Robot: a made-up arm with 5 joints. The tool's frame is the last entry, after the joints.
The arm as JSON. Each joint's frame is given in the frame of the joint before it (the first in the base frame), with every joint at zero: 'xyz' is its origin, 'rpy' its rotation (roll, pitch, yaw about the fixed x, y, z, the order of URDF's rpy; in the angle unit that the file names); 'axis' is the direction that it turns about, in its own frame. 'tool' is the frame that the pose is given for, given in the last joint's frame.
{
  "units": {
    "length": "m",
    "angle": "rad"
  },
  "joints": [
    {
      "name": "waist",
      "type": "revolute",
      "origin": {
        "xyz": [
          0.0,
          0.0,
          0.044
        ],
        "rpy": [
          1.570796,
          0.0,
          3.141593
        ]
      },
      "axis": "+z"
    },
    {
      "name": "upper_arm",
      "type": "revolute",
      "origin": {
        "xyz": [
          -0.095,
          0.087,
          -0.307
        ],
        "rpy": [
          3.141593,
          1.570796,
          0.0
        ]
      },
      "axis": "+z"
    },
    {
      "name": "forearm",
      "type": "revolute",
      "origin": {
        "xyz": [
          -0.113,
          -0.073,
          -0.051
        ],
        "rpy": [
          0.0,
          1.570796,
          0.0
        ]
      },
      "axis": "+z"
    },
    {
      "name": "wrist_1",
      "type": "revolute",
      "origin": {
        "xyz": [
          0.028,
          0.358,
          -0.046
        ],
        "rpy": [
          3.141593,
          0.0,
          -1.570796
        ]
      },
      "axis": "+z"
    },
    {
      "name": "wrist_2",
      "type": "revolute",
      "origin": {
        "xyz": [
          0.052,
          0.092,
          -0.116
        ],
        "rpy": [
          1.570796,
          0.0,
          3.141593
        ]
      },
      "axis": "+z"
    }
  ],
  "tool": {
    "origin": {
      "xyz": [
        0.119,
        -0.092,
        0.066
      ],
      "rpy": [
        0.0,
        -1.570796,
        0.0
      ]
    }
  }
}
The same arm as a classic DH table. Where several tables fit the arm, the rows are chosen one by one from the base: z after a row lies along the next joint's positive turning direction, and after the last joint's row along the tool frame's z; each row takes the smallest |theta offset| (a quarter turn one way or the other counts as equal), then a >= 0, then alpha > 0; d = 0 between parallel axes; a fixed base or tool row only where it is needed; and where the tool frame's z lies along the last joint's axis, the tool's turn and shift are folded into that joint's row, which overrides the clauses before.
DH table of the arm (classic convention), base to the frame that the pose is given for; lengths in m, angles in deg. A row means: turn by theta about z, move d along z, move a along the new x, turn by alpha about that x. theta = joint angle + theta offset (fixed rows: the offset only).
base (fixed): a 0  alpha -90  d 0.044  theta offset 0
waist: a 0.087  alpha -90  d -0.307  theta offset -90
upper_arm: a 0.073  alpha -90  d 0.044  theta offset 0
forearm: a -0.3591  alpha 180  d 0  theta offset -4.47
wrist_1: a 0.052  alpha -90  d 0.043  theta offset -4.47
wrist_2: a 0.092  alpha 90  d 0.158  theta offset 90
tool (fixed): a 0  alpha 0  d -0.119  theta offset 90

